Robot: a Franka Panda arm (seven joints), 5 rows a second.
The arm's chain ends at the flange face. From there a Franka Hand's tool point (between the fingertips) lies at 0.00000 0.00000 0.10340 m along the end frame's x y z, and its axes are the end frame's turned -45 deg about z.
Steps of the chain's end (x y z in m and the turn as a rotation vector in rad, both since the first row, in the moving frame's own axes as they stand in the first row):
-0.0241 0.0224 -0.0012 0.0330 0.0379 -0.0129
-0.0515 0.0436 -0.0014 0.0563 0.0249 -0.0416
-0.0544 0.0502 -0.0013 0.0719 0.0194 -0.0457
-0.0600 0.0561 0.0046 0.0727 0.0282 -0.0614
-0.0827 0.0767 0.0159 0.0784 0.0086 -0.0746
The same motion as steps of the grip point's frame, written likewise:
-0.0277 -0.0009 -0.0013 -0.0035 0.0501 -0.0129
-0.0614 -0.0080 -0.0016 0.0222 0.0574 -0.0416
-0.0674 -0.0070 -0.0016 0.0371 0.0646 -0.0457
-0.0748 -0.0062 0.0043 0.0315 0.0713 -0.0614
-0.1066 -0.0096 0.0156 0.0494 0.0615 -0.0746

